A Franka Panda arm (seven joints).
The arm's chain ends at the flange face. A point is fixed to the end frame.
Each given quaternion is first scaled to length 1.
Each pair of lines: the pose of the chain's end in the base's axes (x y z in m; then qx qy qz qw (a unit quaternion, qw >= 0)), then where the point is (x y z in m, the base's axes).
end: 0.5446, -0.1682, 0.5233, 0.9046, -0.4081, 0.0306, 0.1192
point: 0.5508 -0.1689 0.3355
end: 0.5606, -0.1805, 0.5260, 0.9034, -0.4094, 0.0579, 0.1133
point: 0.5771 -0.1834 0.3389
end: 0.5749, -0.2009, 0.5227, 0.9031, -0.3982, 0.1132, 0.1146
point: 0.6095 -0.2121 0.3384
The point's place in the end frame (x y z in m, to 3 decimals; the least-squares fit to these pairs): -0.024 -0.040 0.182
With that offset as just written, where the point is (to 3 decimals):
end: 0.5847, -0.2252, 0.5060, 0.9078, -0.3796, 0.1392, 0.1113
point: 0.628 -0.238 0.324
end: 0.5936, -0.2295, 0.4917, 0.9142, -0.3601, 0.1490, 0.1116
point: 0.640 -0.243 0.310
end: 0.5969, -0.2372, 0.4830, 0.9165, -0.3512, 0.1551, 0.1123
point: 0.645 -0.251 0.302
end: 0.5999, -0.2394, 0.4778, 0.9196, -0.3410, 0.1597, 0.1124
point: 0.649 -0.253 0.297
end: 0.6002, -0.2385, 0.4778, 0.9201, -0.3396, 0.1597, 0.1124
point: 0.649 -0.252 0.297
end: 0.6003, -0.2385, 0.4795, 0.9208, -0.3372, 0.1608, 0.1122
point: 0.649 -0.252 0.299
